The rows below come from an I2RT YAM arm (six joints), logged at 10 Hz.
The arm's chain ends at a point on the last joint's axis. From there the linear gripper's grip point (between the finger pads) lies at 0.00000 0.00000 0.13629 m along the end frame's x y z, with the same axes.
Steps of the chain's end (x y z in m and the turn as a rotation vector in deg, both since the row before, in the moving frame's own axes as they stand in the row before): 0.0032 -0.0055 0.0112 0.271 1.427 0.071; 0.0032 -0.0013 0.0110 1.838 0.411 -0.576; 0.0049 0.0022 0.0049 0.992 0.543 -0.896; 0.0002 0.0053 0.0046 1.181 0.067 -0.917; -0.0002 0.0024 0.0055 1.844 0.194 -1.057; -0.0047 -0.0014 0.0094 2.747 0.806 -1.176
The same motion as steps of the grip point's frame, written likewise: 0.0066 -0.0061 0.0112 0.271 1.427 0.071; 0.0042 -0.0057 0.0109 1.838 0.411 -0.576; 0.0062 -0.0002 0.0049 0.992 0.543 -0.896; 0.0003 0.0025 0.0046 1.181 0.067 -0.917; 0.0002 -0.0020 0.0054 1.844 0.194 -1.057; -0.0029 -0.0080 0.0092 2.747 0.806 -1.176
